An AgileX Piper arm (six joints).
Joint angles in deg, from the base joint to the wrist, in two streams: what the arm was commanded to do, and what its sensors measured. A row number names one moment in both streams.
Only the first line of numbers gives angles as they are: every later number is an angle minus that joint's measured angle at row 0.
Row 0, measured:
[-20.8 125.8 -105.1 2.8 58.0 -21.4]
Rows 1 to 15, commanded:
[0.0 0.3 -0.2 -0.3 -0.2 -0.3]
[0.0 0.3 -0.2 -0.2 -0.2 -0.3]
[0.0 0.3 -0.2 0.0 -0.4 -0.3]
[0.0 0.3 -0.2 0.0 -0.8 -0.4]
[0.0 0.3 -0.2 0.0 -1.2 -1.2]
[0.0 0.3 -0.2 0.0 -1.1 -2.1]
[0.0 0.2 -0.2 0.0 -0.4 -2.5]
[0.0 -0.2 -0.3 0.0 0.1 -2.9]
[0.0 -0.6 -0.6 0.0 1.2 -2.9]
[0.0 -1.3 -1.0 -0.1 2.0 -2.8]
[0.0 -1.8 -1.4 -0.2 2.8 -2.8]
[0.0 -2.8 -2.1 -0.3 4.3 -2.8]
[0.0 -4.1 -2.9 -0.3 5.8 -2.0]
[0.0 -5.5 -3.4 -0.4 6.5 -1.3]
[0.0 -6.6 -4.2 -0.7 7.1 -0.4]
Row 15, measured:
[0.0 -4.6 -3.1 -0.2 5.6 -1.6]
